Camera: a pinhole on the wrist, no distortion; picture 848 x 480 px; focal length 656.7 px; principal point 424.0 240.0 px. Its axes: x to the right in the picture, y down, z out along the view. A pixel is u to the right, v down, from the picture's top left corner.
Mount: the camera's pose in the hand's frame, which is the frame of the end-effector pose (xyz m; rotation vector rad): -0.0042 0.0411 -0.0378 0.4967 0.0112 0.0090
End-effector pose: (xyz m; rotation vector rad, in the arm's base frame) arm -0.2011 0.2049 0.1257 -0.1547 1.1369 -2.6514
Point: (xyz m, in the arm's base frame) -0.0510 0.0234 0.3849
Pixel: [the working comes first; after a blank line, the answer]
In the camera's frame: -0.0956 0.1075 0.3644

251.6 433.7
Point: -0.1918 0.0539 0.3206
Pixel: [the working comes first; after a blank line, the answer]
In the camera's frame: 0.0325 0.0623 0.2843

499.1 383.9
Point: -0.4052 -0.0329 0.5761
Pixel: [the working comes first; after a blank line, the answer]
In the camera's frame: 0.2574 0.0066 0.5386

737.9 248.1
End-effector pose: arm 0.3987 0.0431 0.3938 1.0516 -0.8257 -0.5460
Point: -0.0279 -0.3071 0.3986
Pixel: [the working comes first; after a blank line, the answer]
In the camera's frame: 0.0060 0.1084 0.5901

430.7 360.7
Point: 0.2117 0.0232 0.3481
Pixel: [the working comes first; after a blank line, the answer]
In the camera's frame: -0.1089 0.0084 0.2082

80.5 266.5
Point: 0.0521 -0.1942 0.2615
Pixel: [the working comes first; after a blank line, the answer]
In the camera's frame: -0.0745 -0.0351 0.4860

323.3 192.5
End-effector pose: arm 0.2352 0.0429 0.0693 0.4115 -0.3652 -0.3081
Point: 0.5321 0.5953 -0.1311
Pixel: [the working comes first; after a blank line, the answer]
In the camera's frame: 0.0213 0.1587 -0.5810

behind the camera
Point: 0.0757 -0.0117 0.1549
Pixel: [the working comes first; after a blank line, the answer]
In the camera's frame: -0.0966 0.0175 0.2093

120.9 294.8
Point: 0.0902 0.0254 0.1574
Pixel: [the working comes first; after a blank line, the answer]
In the camera's frame: -0.0959 0.0420 0.1779

70.1 395.1
